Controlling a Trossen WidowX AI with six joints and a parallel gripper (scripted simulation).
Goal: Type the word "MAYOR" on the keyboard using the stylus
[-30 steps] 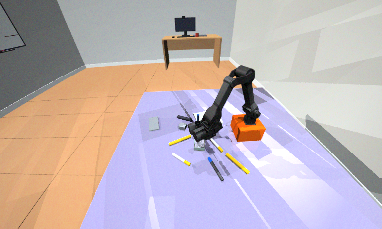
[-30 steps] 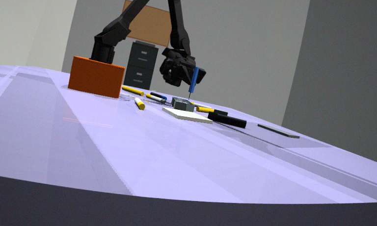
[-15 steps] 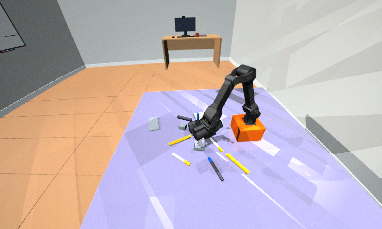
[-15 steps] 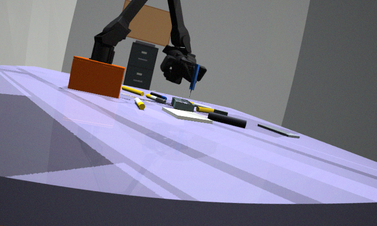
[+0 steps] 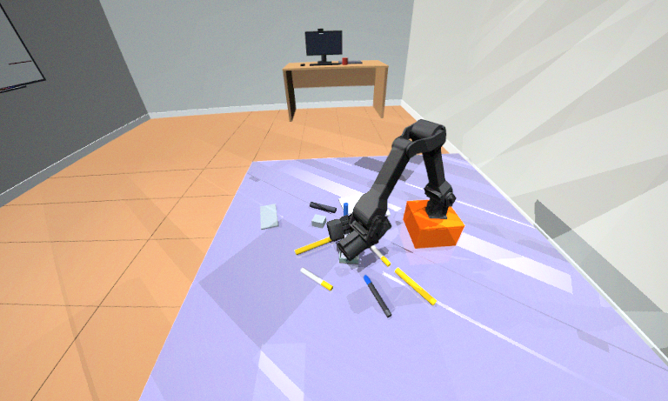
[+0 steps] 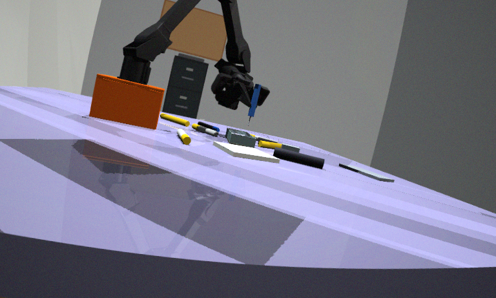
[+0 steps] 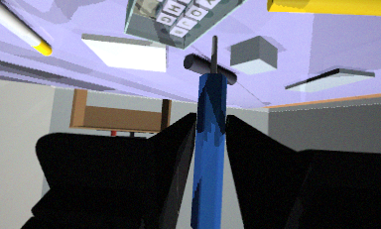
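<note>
Now: gripper tip 110 mm short of the small grey block, 90 mm above it and 70 mm to the left of it. Also, from my gripper tip: white pad 200 mm to the right, 100 mm below, 20 mm behind; stylus 10 mm below; black cylinder 160 mm to the right, 110 mm ahead, 100 mm below.
</note>
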